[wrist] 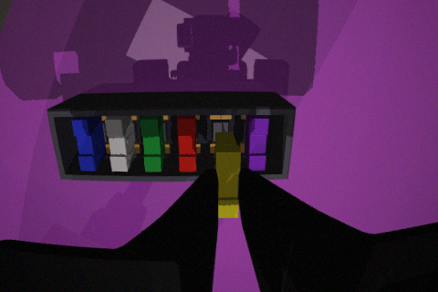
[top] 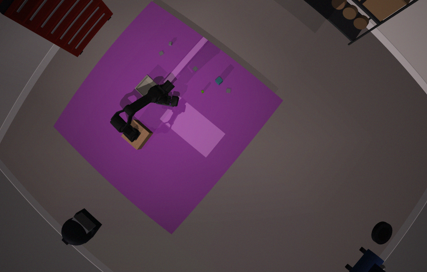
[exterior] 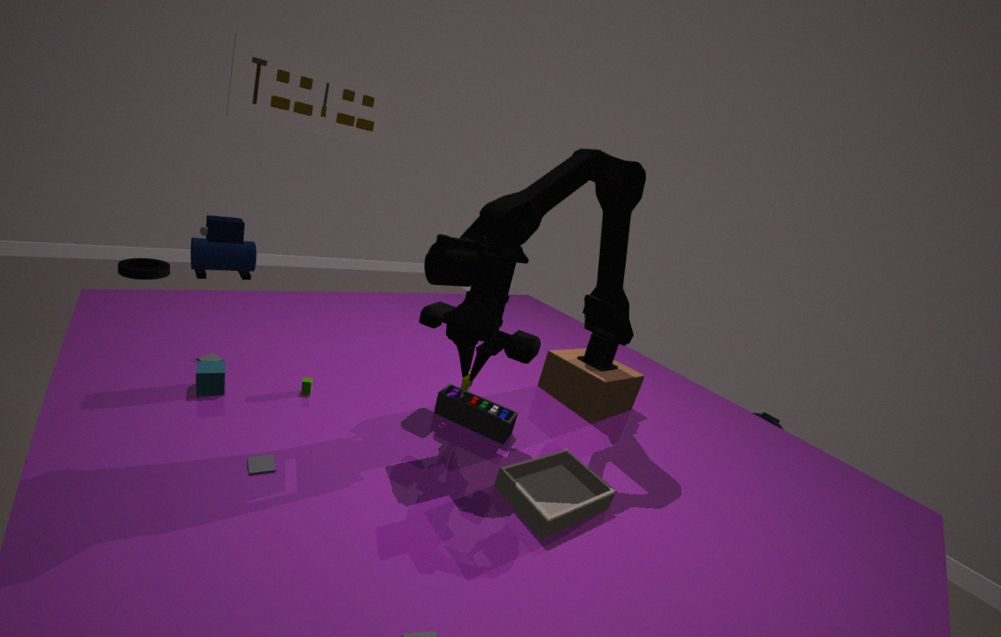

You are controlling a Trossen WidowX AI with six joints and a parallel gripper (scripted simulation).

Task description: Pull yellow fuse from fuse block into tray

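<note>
My gripper tip is 21 cm to the right of the grey tray, 7 cm above it and 1 cm past it. Also, from my gripper tip: yellow fuse (1 cm below); teal cube (34 cm ahead, 19 cm to the right, 5 cm below); small green cube (21 cm ahead, 14 cm to the right, 6 cm below).
</note>
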